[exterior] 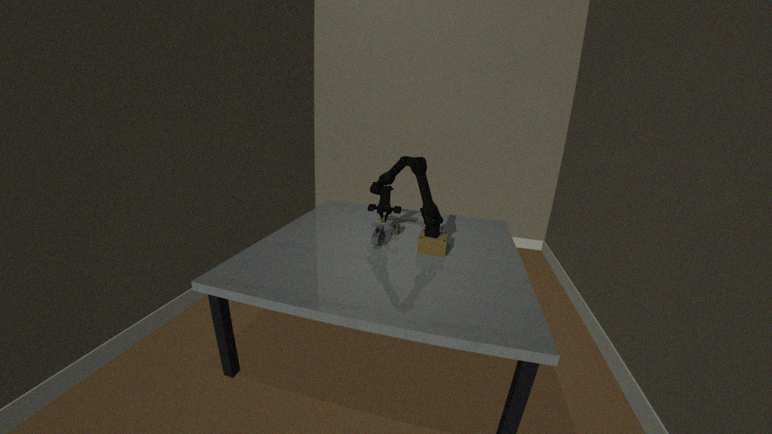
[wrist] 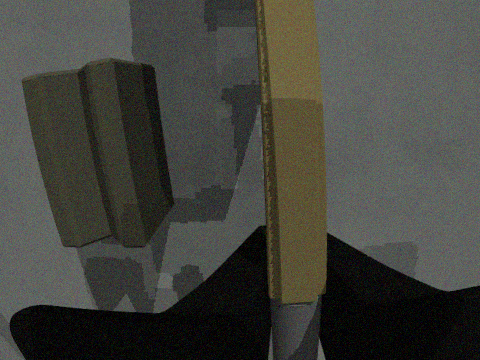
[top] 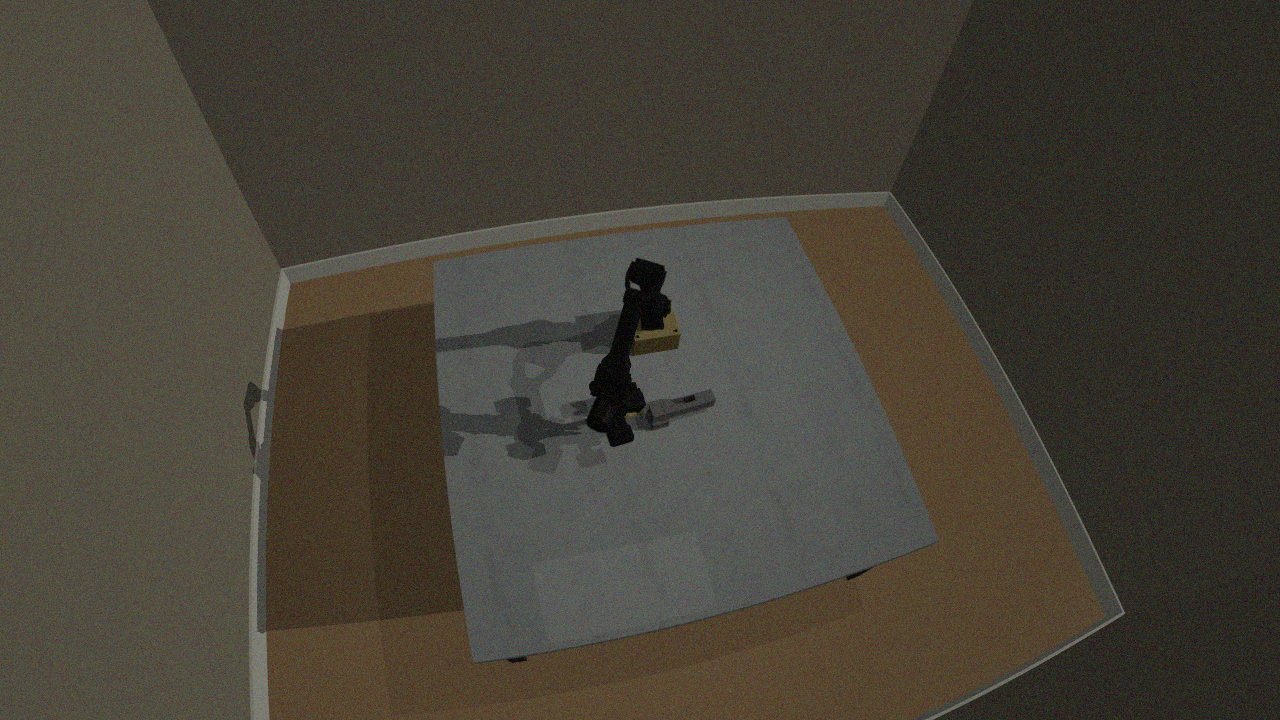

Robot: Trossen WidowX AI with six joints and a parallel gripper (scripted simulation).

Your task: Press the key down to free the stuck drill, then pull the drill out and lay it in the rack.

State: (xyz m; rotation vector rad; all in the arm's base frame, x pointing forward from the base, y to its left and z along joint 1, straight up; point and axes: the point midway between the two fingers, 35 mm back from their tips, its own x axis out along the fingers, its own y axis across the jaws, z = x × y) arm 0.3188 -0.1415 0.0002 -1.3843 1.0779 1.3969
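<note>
Now: the rack 8 cm behind my gripper tip, 1 cm to the left of it and 2 cm below it. Also, from my gripper tip: drill (1 cm behind, 4 cm to the left, 3 cm above); small dark key (5 cm behind, 22 cm to the left, 1 cm above); grey housing block (5 cm behind, 19 cm to the left).
</note>
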